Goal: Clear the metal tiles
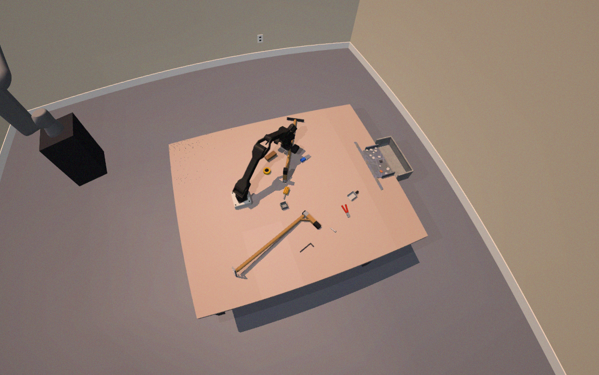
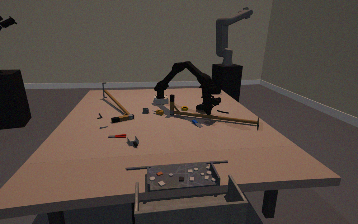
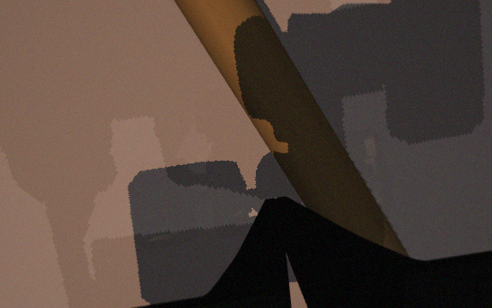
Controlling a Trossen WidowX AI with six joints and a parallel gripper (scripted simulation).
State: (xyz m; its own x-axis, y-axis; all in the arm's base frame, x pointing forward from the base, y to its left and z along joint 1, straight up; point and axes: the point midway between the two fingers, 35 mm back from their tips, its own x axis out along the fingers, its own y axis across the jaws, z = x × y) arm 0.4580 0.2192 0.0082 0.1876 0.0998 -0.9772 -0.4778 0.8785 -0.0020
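My gripper tip is 50 mm below the long scraper and 30 mm short of it. The rest, counted from my gripper tip: yellow tape roll: 220 mm behind, 100 mm to the right; blue-handled putty knife: 130 mm to the right, 80 mm ahead; wood block: 140 mm behind.
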